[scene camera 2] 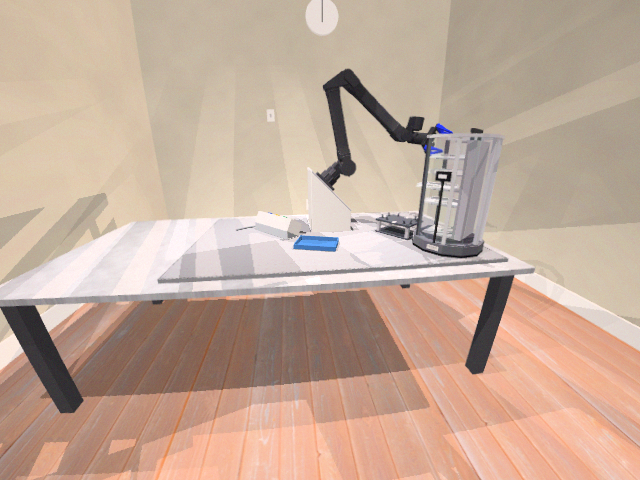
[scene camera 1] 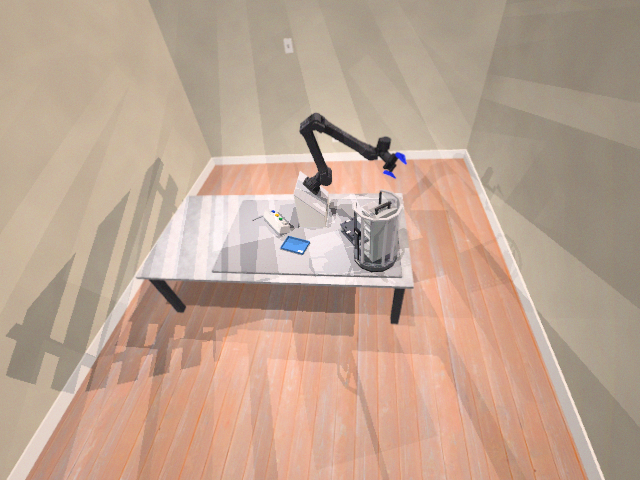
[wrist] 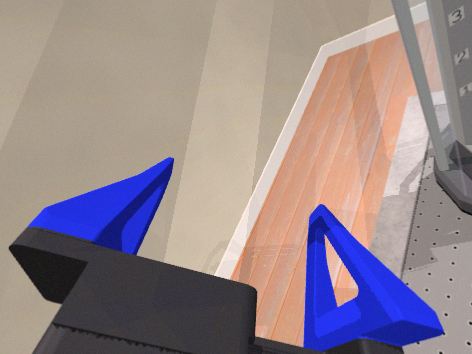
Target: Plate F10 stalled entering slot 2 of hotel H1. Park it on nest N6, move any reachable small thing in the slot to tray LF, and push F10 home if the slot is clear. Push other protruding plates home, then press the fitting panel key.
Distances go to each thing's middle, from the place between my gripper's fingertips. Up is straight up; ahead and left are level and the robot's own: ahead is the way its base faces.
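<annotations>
There's the clear cylindrical plate rack (scene camera 2: 460,169), and my hand is 18 cm above it, 9 cm to the left of it and still 30 cm short of it.
</annotations>
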